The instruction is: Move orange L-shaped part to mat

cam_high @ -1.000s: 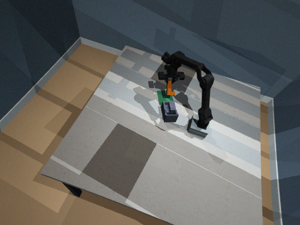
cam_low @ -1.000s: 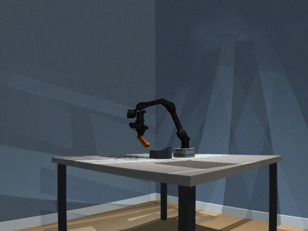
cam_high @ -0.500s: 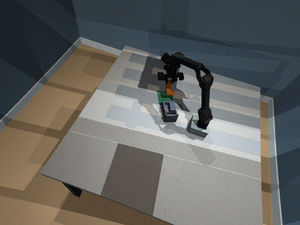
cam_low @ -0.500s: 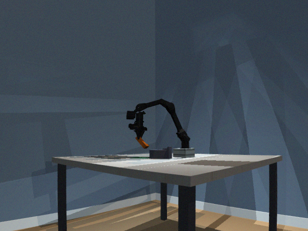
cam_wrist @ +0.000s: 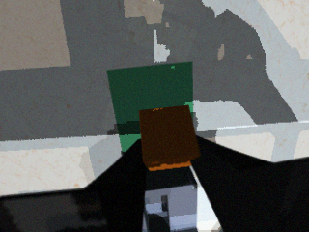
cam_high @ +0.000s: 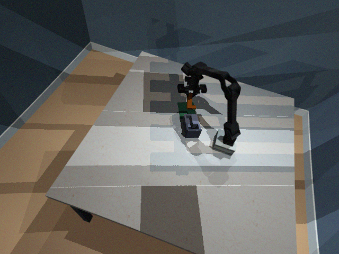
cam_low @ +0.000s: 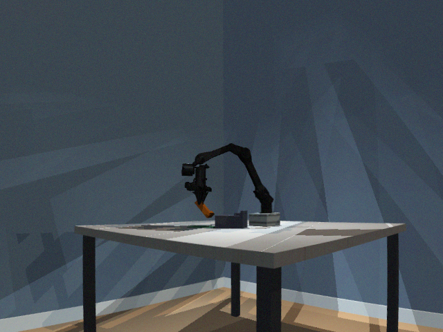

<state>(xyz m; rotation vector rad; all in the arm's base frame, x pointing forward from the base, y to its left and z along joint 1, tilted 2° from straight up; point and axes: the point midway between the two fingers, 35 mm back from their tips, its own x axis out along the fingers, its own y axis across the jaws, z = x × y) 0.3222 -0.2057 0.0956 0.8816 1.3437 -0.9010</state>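
Right now the green mat is 130 mm below my gripper tip, 20 mm to the left of it and 10 mm behind it. Also, from my gripper tip: orange L-shaped part 30 mm below, 30 mm behind, 20 mm to the left.
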